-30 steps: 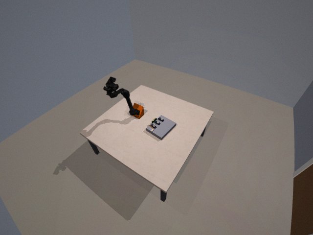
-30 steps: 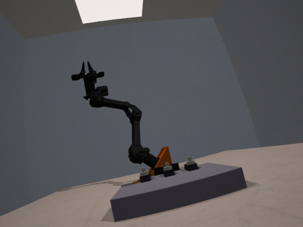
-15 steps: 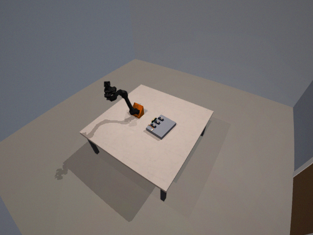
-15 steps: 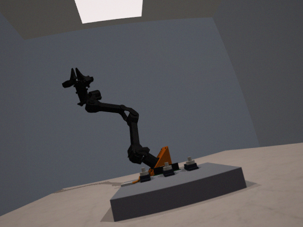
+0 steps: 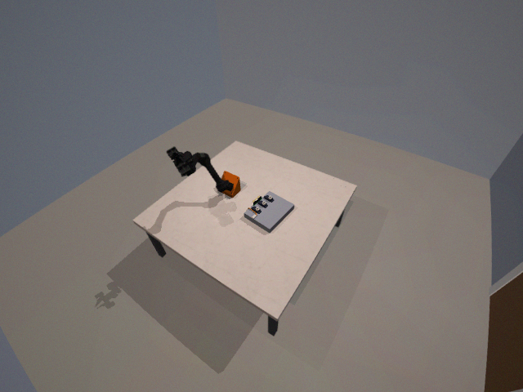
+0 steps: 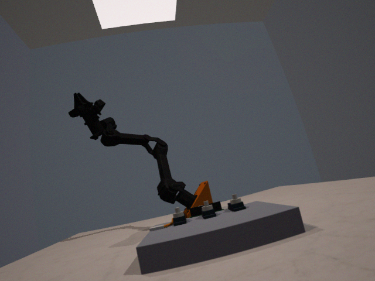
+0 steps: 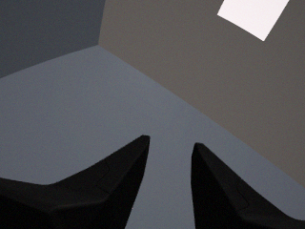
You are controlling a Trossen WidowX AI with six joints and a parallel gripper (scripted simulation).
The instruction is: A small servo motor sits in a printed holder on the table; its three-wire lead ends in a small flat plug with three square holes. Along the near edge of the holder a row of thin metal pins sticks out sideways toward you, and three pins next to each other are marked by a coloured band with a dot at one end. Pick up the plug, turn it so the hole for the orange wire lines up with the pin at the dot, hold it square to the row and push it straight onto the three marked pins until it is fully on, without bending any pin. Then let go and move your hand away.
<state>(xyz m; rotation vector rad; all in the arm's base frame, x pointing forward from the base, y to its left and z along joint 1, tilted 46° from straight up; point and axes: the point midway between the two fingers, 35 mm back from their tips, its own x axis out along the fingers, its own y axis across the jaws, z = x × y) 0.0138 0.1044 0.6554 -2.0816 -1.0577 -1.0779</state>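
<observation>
My gripper tip is now 610 mm above the grey printed holder, 440 mm short of it and 370 mm to the right of it.
</observation>
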